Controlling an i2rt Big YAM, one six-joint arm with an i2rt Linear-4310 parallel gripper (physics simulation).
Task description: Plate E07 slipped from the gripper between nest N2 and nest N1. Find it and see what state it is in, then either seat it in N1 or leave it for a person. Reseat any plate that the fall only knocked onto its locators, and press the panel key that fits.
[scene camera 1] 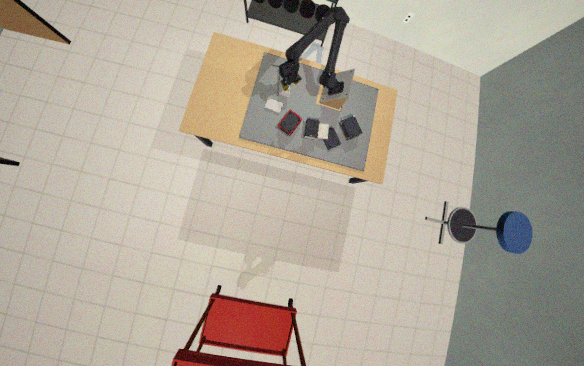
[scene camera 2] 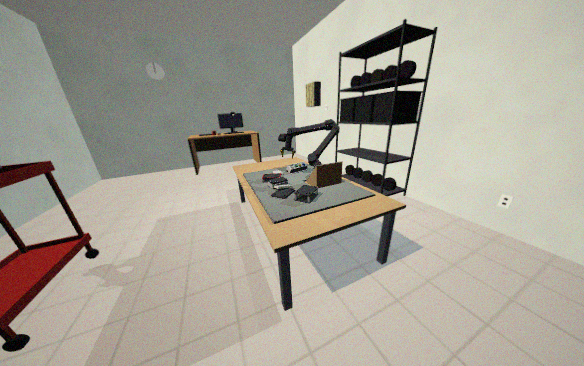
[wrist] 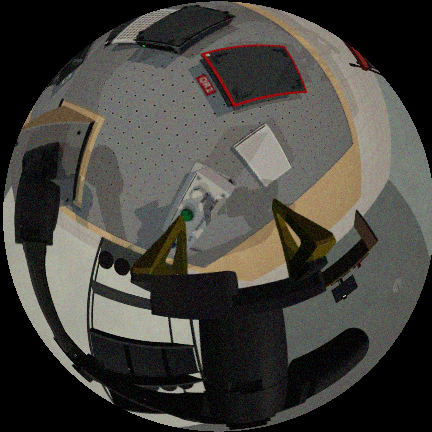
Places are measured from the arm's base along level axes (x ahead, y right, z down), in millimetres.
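Pixels of known places: gripper, between the fingertips: [scene camera 1: 289, 87] [scene camera 2: 287, 158] [wrist: 227, 210]; arm's base, origin of its link: [scene camera 1: 336, 89] [scene camera 2: 320, 171].
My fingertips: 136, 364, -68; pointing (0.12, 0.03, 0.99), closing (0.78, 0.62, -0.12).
Note:
For each thing: its top centre in the pictures, then the offset to it from my fingertips, as dx, dy, dz. "pt": a spot on its surface instead.
- white panel, centre of its top: [wrist: 192, 232] [scene camera 1: 285, 78] [scene camera 2: 296, 163] -127, +47, +85
- round green key, centre of its top: [wrist: 186, 218] -106, +21, +94
- pale gridded plate, centre of its top: [scene camera 1: 323, 129] +201, -330, +118
- dark nest block, a spot on its surface: [scene camera 1: 311, 128] pt +215, -232, +114
- dark block, centre of its top: [scene camera 2: 306, 188] [scene camera 1: 353, 126] +117, -559, +100
- QR1 label, a spot on its surface: [wrist: 205, 85] pt +109, -97, +167
- white box, centre of its top: [wrist: 266, 157] [scene camera 1: 274, 104] +76, +93, +155
My gripper [scene camera 1: 292, 83] [scene camera 2: 287, 154] [wrist: 227, 210] is open and empty, above the key panel. The white panel [scene camera 1: 285, 92] [scene camera 2: 297, 167] [wrist: 218, 184] has a round green key [wrist: 187, 215]; a finger hides part of it. A pale gridded plate [scene camera 1: 323, 131] [wrist: 142, 26] lies against one side of a dark nest block [scene camera 1: 311, 128] [wrist: 185, 27]; its label is unreadable. A dark, flat piece [scene camera 1: 331, 139] and another dark block [scene camera 1: 350, 127] [scene camera 2: 306, 193] are farther right. A dark, red-rimmed station [scene camera 1: 290, 123] [wrist: 255, 75] has a QR1 label [wrist: 205, 85]. N1 and N2 markings are not readable.
A white box [scene camera 1: 273, 105] [wrist: 262, 156] lies between the panel and the red-rimmed station. A wooden stand with a grey sloped plate [scene camera 1: 345, 82] is by the arm's base; its brown panel [scene camera 2: 329, 174] stands upright. A black shelf rack [scene camera 2: 404, 55] stands behind the table.

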